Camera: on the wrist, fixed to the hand. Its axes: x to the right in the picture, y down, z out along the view.
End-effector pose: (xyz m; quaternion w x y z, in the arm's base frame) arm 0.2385 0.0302 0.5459 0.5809 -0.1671 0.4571 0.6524
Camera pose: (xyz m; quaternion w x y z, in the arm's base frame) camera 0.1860 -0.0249 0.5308 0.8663 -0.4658 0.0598 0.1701
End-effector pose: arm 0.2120 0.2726 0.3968 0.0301 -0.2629 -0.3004 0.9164
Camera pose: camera 0.2565 0.2773 0.3334 0.5660 0.0856 -0.5454 0.6123
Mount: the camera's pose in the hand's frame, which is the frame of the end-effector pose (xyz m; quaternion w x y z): -0.0079 0.0366 -0.0680 0.7194 -0.1645 -0.0858 -0.6693
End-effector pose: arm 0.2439 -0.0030 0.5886 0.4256 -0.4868 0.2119 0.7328
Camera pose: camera 0.2511 -0.0756 0.5622 0.7348 -0.4992 -0.3304 0.3190
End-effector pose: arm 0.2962 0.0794 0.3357 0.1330 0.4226 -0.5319 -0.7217
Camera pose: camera 0.3427 0.0253 0.3664 0.3635 -0.5762 -0.0075 0.7320
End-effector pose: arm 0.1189 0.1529 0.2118 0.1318 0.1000 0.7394 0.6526
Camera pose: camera 0.1034 0.0912 0.2563 0.6115 -0.3886 0.4802 0.4943
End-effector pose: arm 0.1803 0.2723 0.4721 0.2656 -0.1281 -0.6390 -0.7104
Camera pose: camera 0.2173 0.2061 0.4885 0.3603 -0.2309 0.4514 0.7830
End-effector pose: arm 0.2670 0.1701 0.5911 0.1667 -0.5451 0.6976 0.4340
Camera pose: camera 0.2530 0.1225 0.6508 0.3806 -0.8493 0.0513 0.3622
